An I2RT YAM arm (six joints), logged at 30 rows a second.
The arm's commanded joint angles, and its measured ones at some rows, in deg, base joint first. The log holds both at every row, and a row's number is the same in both.
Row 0, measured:
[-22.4 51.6 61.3 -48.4 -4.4 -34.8]
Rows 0 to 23, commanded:
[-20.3 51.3 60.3 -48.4 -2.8 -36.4]
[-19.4 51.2 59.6 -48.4 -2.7 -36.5]
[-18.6 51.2 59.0 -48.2 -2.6 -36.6]
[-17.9 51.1 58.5 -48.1 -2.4 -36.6]
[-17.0 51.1 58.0 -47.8 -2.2 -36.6]
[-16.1 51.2 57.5 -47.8 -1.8 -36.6]
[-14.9 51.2 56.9 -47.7 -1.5 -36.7]
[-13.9 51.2 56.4 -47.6 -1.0 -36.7]
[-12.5 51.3 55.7 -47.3 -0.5 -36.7]
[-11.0 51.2 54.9 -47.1 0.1 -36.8]
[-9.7 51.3 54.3 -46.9 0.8 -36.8]
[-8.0 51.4 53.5 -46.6 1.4 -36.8]
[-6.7 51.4 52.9 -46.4 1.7 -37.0]
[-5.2 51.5 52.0 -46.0 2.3 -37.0]
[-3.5 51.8 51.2 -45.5 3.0 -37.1]
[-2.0 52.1 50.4 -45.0 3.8 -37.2]
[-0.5 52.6 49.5 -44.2 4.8 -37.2]
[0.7 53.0 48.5 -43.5 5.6 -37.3]
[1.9 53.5 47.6 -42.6 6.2 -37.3]
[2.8 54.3 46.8 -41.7 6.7 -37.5]
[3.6 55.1 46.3 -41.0 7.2 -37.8]
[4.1 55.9 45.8 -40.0 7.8 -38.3]
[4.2 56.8 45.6 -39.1 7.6 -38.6]
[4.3 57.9 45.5 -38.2 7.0 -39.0]
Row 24, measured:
[3.7 56.2 45.5 -42.8 5.0 -37.3]
